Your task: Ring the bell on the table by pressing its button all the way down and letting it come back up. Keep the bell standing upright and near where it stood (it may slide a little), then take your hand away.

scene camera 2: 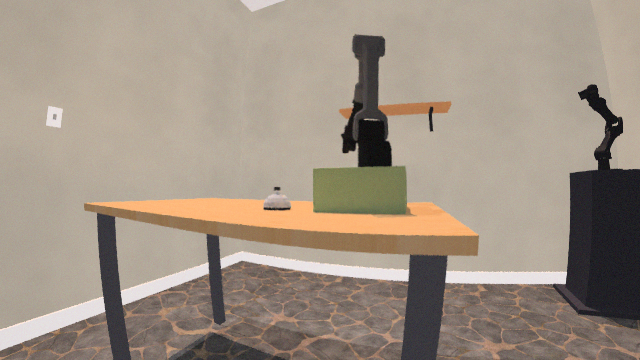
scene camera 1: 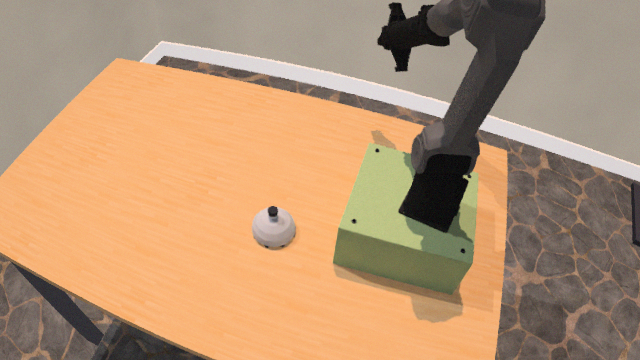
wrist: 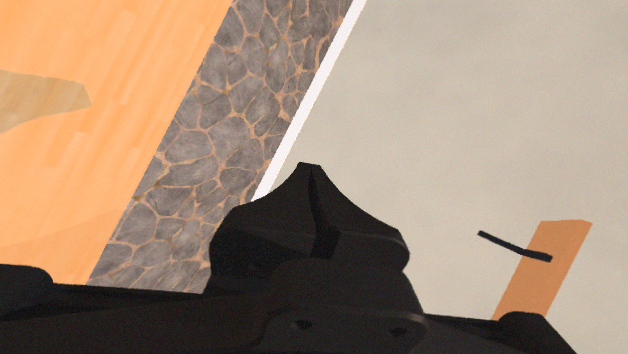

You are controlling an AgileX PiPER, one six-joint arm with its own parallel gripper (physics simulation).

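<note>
A light grey domed bell (scene camera 1: 274,229) (scene camera 2: 277,202) stands upright on the wooden table (scene camera 1: 165,150) (scene camera 2: 320,226), left of the green block. Its black button (scene camera 1: 272,211) (scene camera 2: 277,188) sticks up at the top, with nothing touching it. The bell does not show in the wrist view. My gripper (scene camera 1: 381,40) (wrist: 306,177) is shut and empty, its two fingertips together. It hangs in the air, well above the table and far from the bell, toward the wall side. In the second scene view it points down beside the arm, and its fingers are too small to judge.
A green block (scene camera 1: 400,200) (scene camera 2: 360,190) carries the arm's base, right of the bell. An orange wall shelf (scene camera 2: 415,108) (wrist: 555,270) with a dark bracket is behind the arm. A black pedestal (scene camera 2: 607,240) with another dark arm (scene camera 2: 607,120) stands at the far right.
</note>
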